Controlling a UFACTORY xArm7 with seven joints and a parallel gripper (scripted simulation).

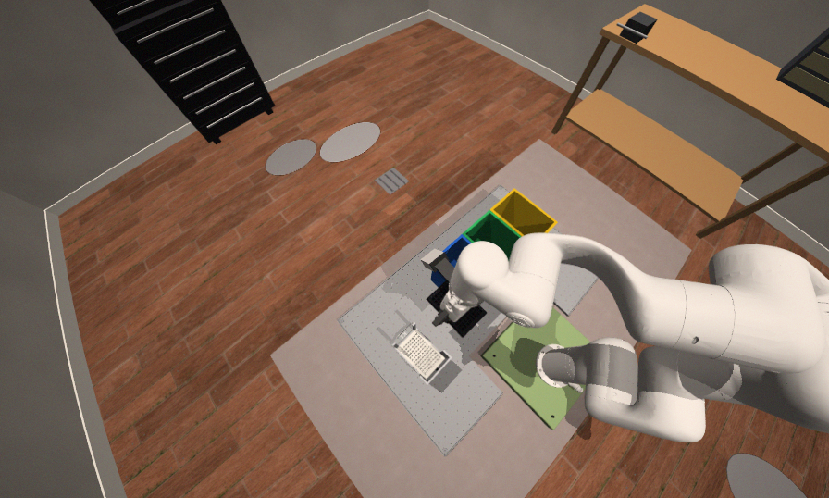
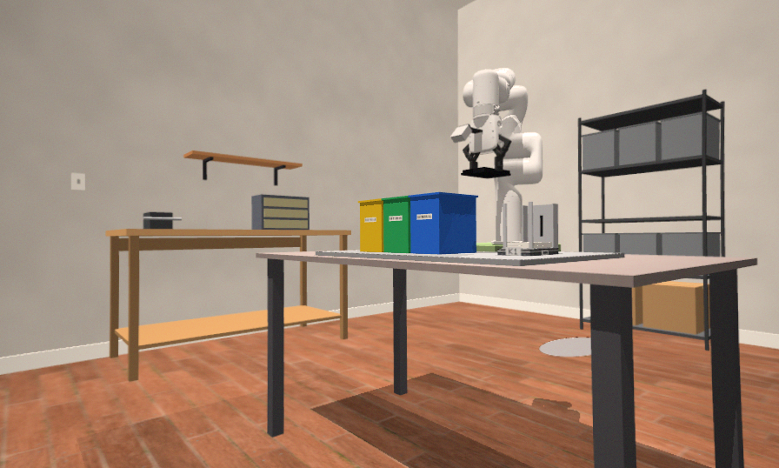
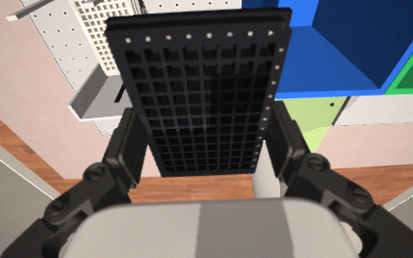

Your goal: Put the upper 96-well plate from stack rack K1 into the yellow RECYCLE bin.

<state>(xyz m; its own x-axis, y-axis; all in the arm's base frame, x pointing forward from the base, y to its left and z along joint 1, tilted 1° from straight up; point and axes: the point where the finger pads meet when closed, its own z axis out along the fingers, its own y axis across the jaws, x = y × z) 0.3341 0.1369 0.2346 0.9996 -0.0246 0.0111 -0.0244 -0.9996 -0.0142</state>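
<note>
My hand is 380 mm to the left of the yellow bin, 160 mm above it and 50 mm short of it. Round my hand: white plate 220 mm below, 130 mm to the left, 20 mm behind; blue bin 160 mm below, 120 mm to the right, 50 mm ahead; black 96-well plate 10 mm below.
</note>
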